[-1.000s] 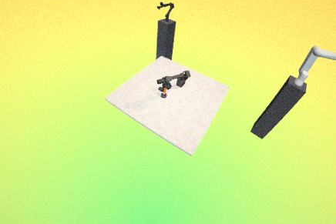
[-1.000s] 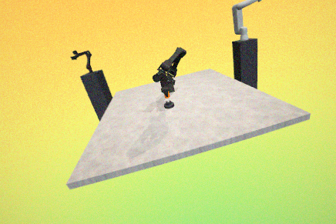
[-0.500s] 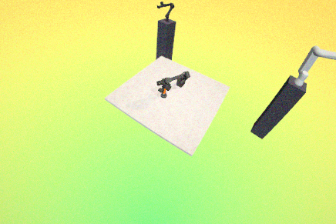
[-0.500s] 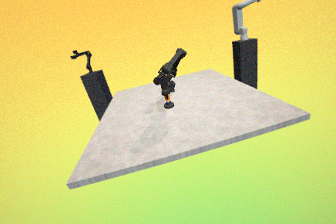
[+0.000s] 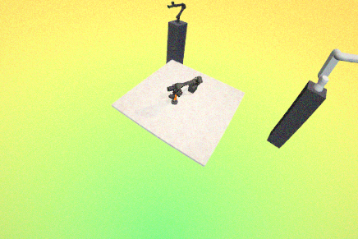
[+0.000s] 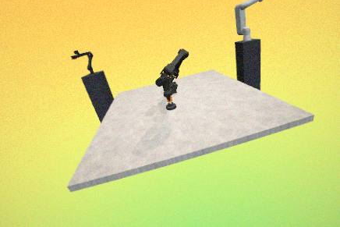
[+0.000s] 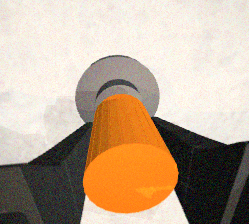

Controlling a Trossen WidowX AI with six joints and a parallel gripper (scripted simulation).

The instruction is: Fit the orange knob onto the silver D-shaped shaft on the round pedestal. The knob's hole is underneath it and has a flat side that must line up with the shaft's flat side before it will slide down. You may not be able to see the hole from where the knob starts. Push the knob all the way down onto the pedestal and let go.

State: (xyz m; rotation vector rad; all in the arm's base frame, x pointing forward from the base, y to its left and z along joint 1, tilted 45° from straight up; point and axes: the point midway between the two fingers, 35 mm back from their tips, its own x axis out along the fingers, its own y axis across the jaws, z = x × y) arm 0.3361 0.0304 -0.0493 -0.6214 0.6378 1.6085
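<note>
My gripper tip is 3 cm below the orange knob. From my gripper tip the other things lie so: silver shaft (4 cm below).
</note>
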